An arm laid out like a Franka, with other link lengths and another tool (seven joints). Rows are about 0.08 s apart.
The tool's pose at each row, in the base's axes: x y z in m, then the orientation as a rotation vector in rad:
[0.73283 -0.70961 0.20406 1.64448 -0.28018 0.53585]
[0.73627 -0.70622 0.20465 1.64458 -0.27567 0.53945]
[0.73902 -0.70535 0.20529 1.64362 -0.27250 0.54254]
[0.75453 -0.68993 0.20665 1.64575 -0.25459 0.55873]
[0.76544 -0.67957 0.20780 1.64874 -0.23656 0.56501]
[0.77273 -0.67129 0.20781 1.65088 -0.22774 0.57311]
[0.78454 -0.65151 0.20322 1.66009 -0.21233 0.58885]
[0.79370 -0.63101 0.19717 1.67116 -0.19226 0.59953]
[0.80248 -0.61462 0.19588 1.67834 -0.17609 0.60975]
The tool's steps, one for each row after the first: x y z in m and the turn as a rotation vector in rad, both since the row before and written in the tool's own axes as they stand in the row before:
[0.00367 -0.00164 -0.00274 0.00157 0.00475 -0.00078]
[0.00279 -0.00089 -0.00038 0.00026 0.00396 -0.00023]
[0.01603 -0.00856 -0.01225 0.00843 0.01953 -0.00185]
[0.01147 -0.00583 -0.00788 0.00710 0.01326 -0.00785]
[0.00762 -0.00475 -0.00641 0.00527 0.00938 -0.00076]
[0.01131 -0.01284 -0.01610 0.01481 0.01581 -0.00007]
[0.00873 -0.01325 -0.01700 0.01636 0.01471 -0.00598]
[0.01020 -0.00834 -0.01318 0.01196 0.01327 -0.00391]

